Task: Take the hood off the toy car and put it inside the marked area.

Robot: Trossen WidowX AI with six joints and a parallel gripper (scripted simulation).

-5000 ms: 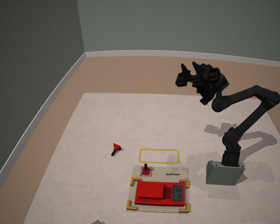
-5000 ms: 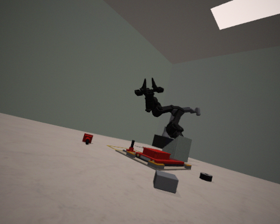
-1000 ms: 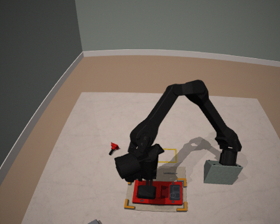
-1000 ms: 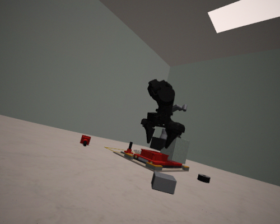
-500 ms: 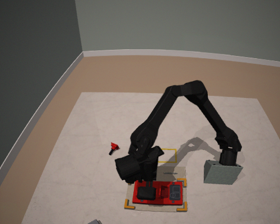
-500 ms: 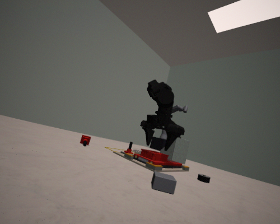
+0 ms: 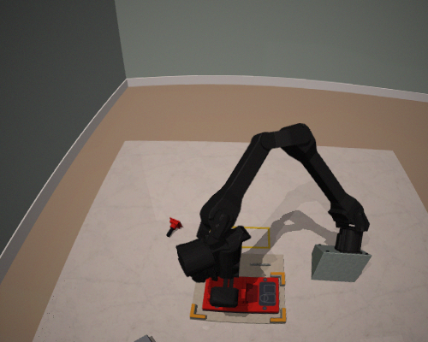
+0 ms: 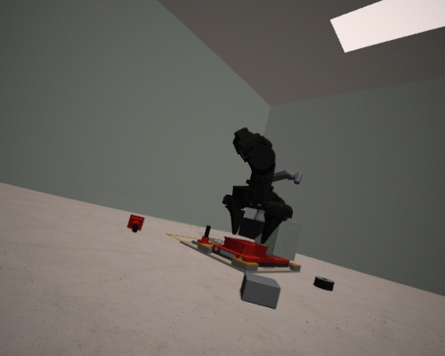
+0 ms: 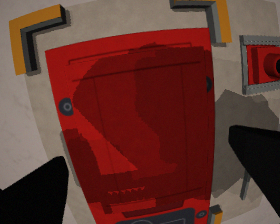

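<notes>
Right now the red hood is 2 cm below my gripper tip. From my gripper tip the other things lie so: black wheel: 17 cm to the left, 8 cm behind, 5 cm below.
</notes>
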